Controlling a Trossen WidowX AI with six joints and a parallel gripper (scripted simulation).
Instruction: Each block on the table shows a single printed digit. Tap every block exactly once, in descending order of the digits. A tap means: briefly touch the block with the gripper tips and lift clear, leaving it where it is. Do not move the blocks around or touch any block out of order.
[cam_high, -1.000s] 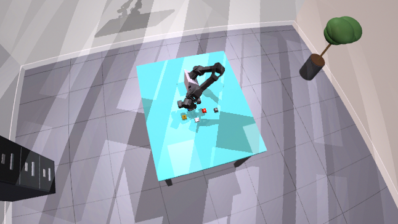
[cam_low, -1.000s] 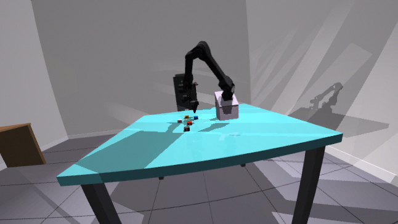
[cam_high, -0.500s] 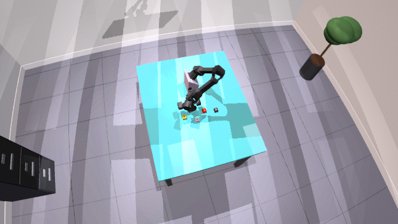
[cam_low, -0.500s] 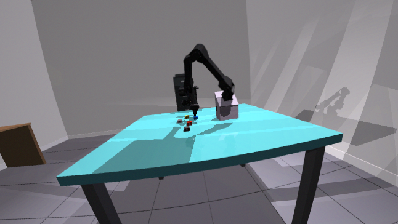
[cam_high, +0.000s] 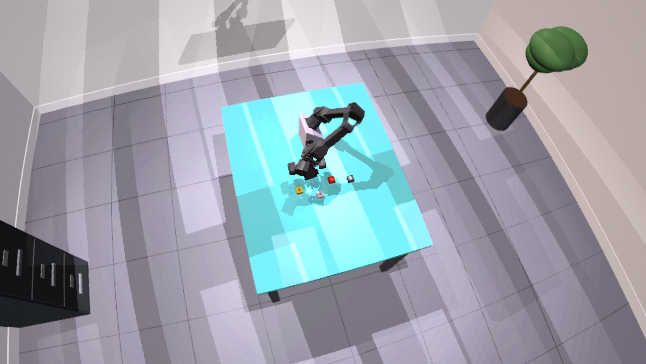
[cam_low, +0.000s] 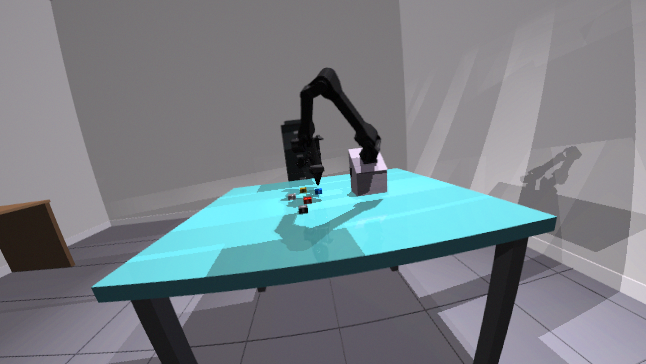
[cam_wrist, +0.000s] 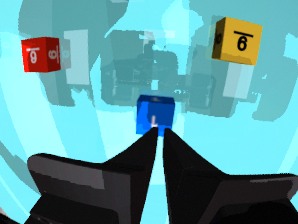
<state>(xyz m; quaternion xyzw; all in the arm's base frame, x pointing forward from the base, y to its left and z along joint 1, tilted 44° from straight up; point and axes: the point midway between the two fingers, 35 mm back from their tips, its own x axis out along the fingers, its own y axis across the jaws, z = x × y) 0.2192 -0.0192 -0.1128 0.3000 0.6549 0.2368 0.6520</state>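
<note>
Now: gripper tip 30 mm above the blue block and 10 mm to the right of it. Also, from my gripper tip: white block (120 mm ahead, 30 mm to the left, 30 mm below); red block (120 mm to the left, 60 mm ahead, 30 mm below); yellow block (70 mm ahead, 60 mm to the right, 30 mm below).
</note>
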